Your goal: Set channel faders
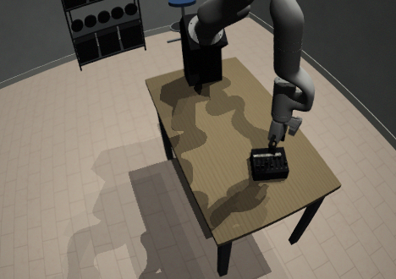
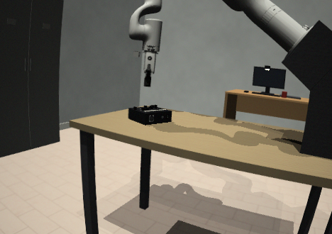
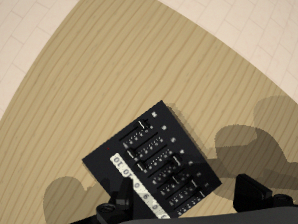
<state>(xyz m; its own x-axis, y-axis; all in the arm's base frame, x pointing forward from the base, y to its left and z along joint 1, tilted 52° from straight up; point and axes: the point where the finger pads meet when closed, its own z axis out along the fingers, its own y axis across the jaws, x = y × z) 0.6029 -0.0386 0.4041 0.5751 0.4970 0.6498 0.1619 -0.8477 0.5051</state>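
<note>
Now: hand 3 cm past the fader cap, 7 cm to the left of it and 12 cm above it. From my hand the other things lie so: master fader (4 cm ahead, 5 cm to the left, 12 cm below).
</note>
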